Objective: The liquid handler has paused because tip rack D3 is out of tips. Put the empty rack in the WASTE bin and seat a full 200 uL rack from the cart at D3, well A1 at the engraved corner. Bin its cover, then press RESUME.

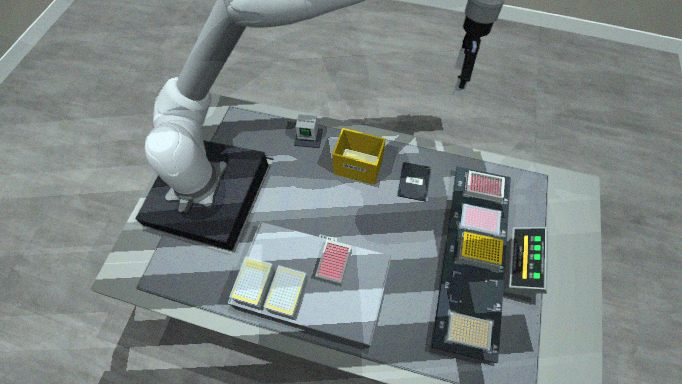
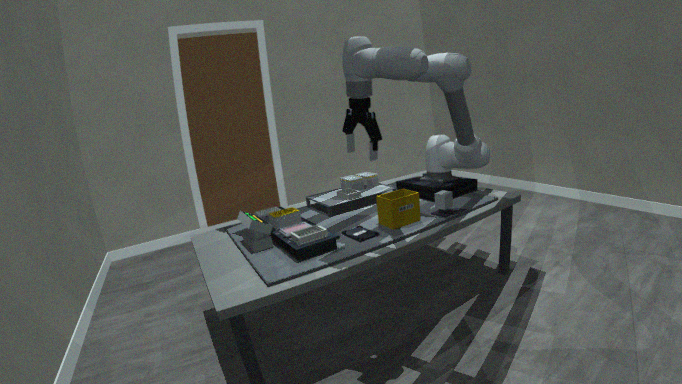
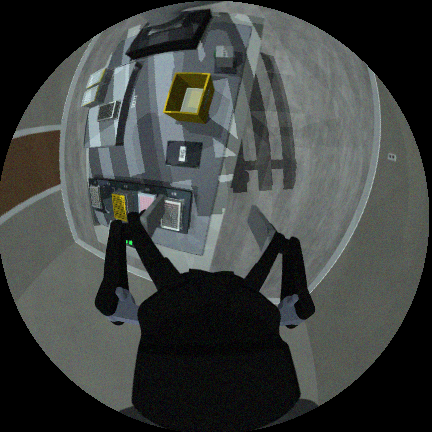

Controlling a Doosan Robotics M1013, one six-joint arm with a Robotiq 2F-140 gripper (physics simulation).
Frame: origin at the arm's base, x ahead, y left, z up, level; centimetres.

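Seen in the pictures: gripper, fingertip midpoint: [image 1: 458, 81] [image 2: 362, 155] [image 3: 207, 208]; arm's base, origin of the base link: [image 1: 197, 182] [image 2: 439, 179].
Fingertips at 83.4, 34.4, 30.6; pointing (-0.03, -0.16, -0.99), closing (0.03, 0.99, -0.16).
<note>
Offsets run from my fingertips to a thing's top centre, as dx, dy, dz. "pt": to the spot under its first point.
My gripper [image 1: 460, 86] [image 2: 362, 154] [image 3: 207, 208] is open and empty, high above the table, pointing down. The yellow rack {+15.8, -42.6, -25.2} [image 1: 482, 248] [image 2: 284, 213] [image 3: 119, 207], with dark open holes, sits third from the back on the dark deck [image 1: 467, 290] [image 2: 305, 252] [image 3: 186, 200]. Two white racks with yellow edges {-51.6, -66.3, -23.8} [image 1: 251, 281] {-40.9, -67.1, -23.8} [image 1: 285, 291] stand side by side on the cart {-35.0, -60.8, -30.2} [image 1: 350, 305] [image 3: 107, 135]; their covers and labels are unclear. The yellow WASTE bin {-28.3, -13.6, -23.3} [image 1: 342, 167] [image 2: 387, 212] [image 3: 187, 117] holds something pale. A small grey box with a green face {pt -49.1, -7.8, -27.6} [image 1: 306, 131] may be RESUME; its label is unreadable.
A red-topped rack {-29.0, -54.5, -27.7} [image 1: 333, 261] is also on the cart. The deck also holds a red-striped rack {+17.0, -17.8, -28.1} [image 1: 485, 185], a pink plate {+16.4, -30.2, -29.8} [image 1: 481, 219] and a tan rack {+14.7, -67.3, -29.8} [image 1: 470, 330]. A display panel {pt +29.7, -43.5, -24.5} [image 1: 528, 257] stands beside it. A black labelled plate {-6.9, -16.4, -35.4} [image 1: 414, 190] lies between bin and deck.
</note>
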